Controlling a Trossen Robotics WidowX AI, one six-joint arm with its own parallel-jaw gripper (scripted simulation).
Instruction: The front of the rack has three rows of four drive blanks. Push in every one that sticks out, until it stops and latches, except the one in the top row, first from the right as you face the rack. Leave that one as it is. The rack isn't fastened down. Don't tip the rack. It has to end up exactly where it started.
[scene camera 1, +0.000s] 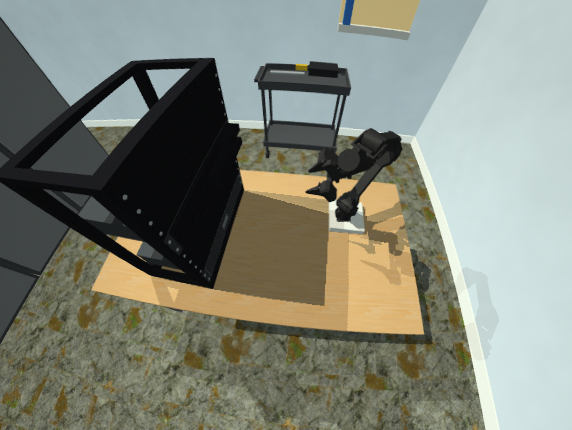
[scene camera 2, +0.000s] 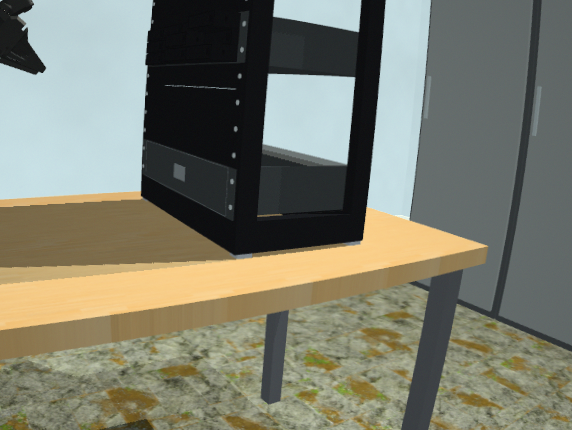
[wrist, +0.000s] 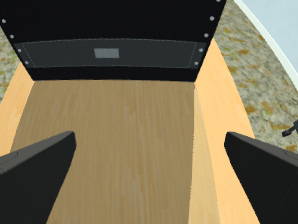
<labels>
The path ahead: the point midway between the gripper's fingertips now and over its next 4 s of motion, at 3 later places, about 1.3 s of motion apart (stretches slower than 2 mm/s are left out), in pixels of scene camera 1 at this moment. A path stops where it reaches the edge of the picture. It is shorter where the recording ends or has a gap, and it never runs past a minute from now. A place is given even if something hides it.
The gripper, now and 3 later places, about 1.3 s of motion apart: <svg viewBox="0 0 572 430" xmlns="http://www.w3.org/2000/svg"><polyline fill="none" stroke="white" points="307,181 291,178 280,160 264,163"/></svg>
</labels>
